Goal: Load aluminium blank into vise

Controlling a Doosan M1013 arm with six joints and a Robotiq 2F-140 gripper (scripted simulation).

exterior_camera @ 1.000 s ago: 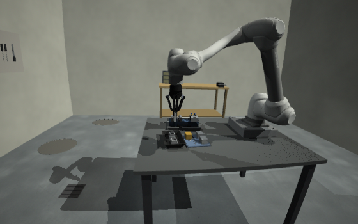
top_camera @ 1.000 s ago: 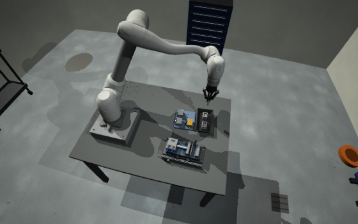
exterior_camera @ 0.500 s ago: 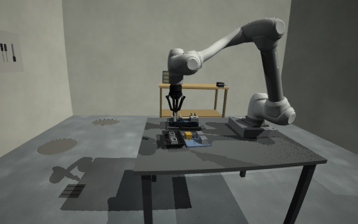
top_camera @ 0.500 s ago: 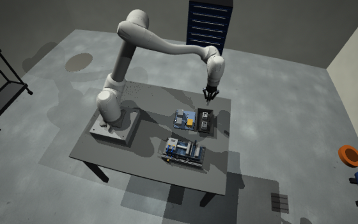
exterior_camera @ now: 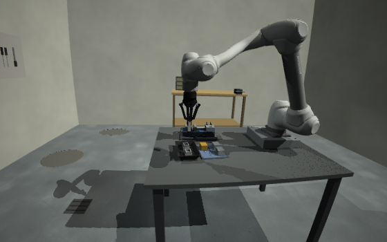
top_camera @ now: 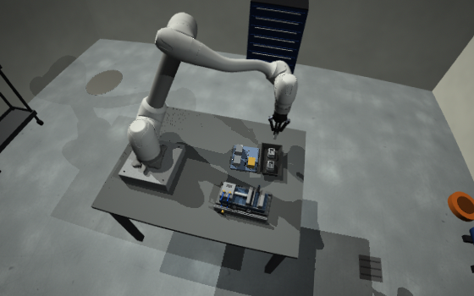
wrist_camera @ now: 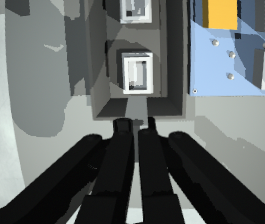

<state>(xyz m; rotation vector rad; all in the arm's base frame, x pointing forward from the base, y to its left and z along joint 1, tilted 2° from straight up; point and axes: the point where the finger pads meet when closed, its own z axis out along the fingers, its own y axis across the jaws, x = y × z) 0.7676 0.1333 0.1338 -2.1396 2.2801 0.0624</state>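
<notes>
Now: hand 21 cm past the aluminium blank and 19 cm above it. Round my hand: blue infeed plate (17 cm behind, 4 cm to the right, 21 cm below); brass blank (13 cm behind, 9 cm to the right, 19 cm below); piston rod (18 cm behind, 35 cm to the right, 13 cm below).
</notes>
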